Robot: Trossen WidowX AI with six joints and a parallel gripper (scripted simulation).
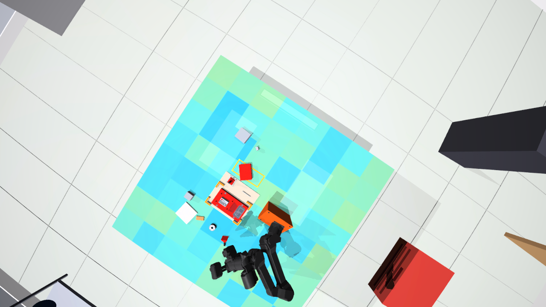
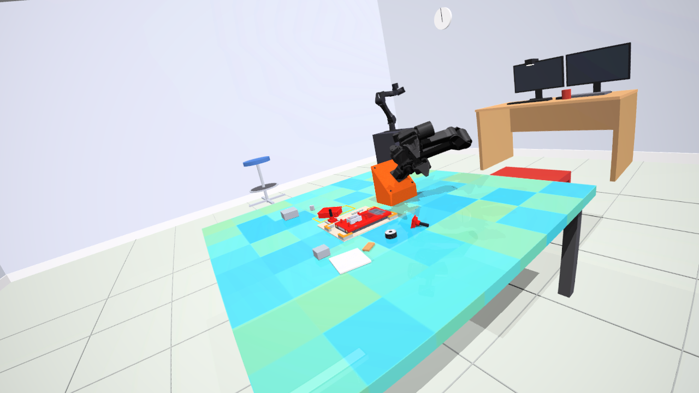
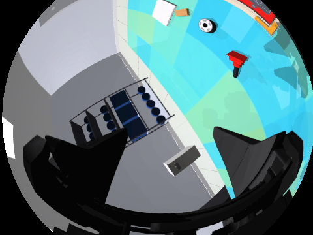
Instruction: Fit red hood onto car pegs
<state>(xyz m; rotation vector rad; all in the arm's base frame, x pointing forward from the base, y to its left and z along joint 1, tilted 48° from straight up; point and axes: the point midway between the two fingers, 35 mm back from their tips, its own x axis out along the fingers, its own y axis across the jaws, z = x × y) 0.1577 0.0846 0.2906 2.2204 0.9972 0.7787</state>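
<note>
The red hood is 120 mm ahead of my gripper tip, 460 mm to the right of it and 190 mm below it. Round my gripper tip: black wheel: 130 mm ahead, 60 mm to the right, 200 mm below; then wooden chip: 230 mm ahead, 70 mm to the right, 200 mm below; then beige jig: 120 mm ahead, 260 mm to the right, 200 mm below.
</note>
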